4 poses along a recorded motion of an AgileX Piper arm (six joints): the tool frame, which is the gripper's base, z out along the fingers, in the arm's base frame.
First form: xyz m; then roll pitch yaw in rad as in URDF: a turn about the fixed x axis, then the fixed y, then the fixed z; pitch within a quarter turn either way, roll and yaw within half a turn.
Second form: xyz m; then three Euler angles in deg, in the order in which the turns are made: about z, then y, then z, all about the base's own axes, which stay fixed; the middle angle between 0 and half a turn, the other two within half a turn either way. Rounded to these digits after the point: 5 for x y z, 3 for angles.
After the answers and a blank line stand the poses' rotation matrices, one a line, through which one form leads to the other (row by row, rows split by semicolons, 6 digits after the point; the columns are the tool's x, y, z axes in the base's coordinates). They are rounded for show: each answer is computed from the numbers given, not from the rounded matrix.
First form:
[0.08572, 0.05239, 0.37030, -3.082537, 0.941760, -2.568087]
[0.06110, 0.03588, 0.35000, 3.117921, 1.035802, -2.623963]
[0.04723, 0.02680, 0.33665, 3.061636, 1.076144, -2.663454]
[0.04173, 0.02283, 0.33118, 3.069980, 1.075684, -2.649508]
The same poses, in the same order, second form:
[0.08572, 0.05239, 0.37030, -2.459, 125.968, 28.677]
[0.06110, 0.03588, 0.35000, 0.804, 120.643, 31.234]
[0.04723, 0.02680, 0.33665, 2.467, 118.243, 32.597]
[0.04173, 0.02283, 0.33118, 2.213, 118.289, 32.855]

-0.494230 -0.501546 0.710063; -0.319236 0.864434 0.388385; -0.808595 -0.034726 -0.587340
-0.443045 -0.512378 0.735650; -0.252278 0.858675 0.446130; -0.860272 0.012068 -0.509693
-0.421487 -0.521071 0.742182; -0.218434 0.852671 0.474594; -0.880134 0.037917 -0.473209
-0.418756 -0.526742 0.739720; -0.224482 0.849345 0.477725; -0.879915 0.033996 -0.473913

